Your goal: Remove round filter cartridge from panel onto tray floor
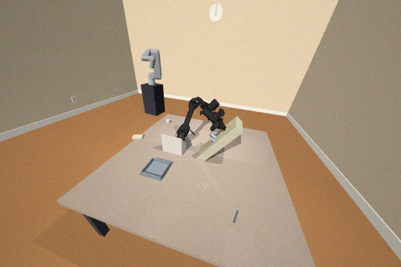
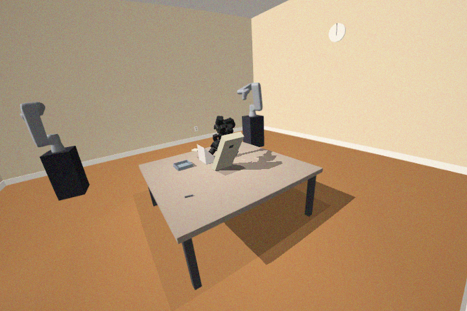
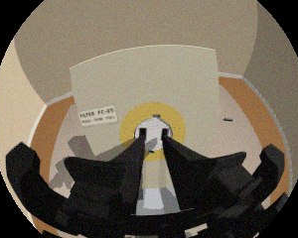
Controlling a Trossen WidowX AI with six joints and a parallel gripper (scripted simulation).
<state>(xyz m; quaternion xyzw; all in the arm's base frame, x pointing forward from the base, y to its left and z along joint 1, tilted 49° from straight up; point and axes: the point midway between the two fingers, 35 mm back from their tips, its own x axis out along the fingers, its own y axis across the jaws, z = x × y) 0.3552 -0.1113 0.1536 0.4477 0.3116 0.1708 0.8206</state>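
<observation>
Right now my gripper tip is 20 mm short of the filter cartridge and 10 mm above it. Round my gripper tip: small dark grey stick 430 mm to the right, 280 mm below, 200 mm ahead; then blue-grey tray 390 mm behind, 330 mm to the right, 270 mm below; then small white cylinder 730 mm behind, 330 mm to the left, 260 mm below.
</observation>
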